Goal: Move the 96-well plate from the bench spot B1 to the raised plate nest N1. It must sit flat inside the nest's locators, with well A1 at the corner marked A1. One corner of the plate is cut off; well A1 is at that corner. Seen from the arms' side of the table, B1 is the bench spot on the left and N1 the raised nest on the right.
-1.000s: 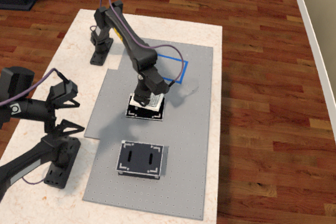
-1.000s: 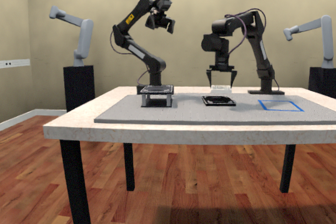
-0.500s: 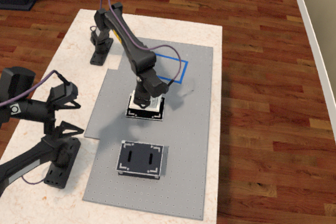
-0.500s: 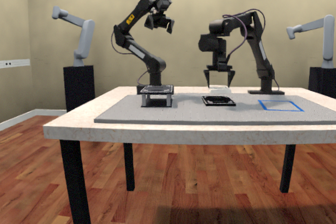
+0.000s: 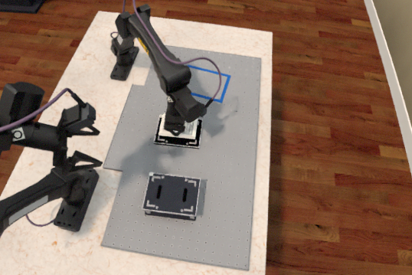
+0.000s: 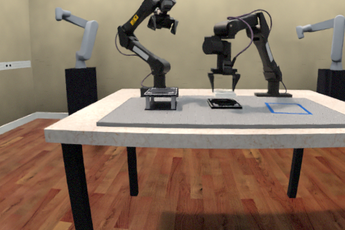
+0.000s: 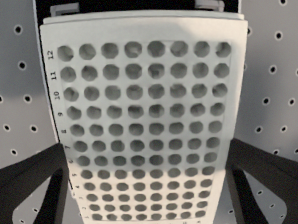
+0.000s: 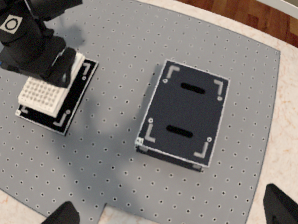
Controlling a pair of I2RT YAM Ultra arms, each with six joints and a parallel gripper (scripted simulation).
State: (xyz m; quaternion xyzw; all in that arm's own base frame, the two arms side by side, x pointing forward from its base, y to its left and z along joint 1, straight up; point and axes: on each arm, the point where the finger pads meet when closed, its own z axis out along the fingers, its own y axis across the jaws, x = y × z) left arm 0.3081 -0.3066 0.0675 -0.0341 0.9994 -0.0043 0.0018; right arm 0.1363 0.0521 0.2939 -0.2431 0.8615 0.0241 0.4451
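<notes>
Right now the white 96-well plate is 15 cm ahead of my right hand, 25 cm to the left of it and 27 cm below it. From my right hand the other things lie so: A1 mark 9 cm ahead, 5 cm to the left, 26 cm below.
</notes>
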